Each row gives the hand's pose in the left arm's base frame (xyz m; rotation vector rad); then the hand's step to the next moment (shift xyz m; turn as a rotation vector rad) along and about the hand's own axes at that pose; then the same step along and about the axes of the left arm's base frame.
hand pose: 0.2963 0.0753 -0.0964 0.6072 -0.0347 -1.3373
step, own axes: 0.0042 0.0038 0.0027 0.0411 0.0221 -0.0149
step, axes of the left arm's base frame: 0.0035 -0.0045 0.0026 0.0357 -0.0295 -0.0160
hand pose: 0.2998 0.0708 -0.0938 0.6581 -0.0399 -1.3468
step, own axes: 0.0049 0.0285 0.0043 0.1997 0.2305 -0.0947
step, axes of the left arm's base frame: 0.0248 -0.0042 0.0150 0.2911 -0.1252 -0.0395
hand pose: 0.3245 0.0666 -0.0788 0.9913 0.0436 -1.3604
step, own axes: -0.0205 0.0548 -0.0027 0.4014 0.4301 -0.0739
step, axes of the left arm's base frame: 0.0407 0.0116 0.0405 0.4993 -0.3187 -0.0265
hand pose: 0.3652 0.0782 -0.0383 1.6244 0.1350 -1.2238
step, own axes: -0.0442 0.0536 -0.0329 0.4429 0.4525 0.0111
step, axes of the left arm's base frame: 0.0329 0.0218 0.0660 0.4786 -0.4130 -0.0370
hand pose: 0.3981 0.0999 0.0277 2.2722 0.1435 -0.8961
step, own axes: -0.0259 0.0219 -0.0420 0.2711 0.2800 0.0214
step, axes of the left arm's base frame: 0.0113 0.0135 0.0510 0.2857 -0.2644 -0.0287
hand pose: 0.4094 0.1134 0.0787 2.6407 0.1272 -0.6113
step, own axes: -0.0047 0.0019 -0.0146 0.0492 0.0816 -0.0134
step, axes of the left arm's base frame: 0.0019 0.0045 0.0147 0.0643 -0.0685 0.0207
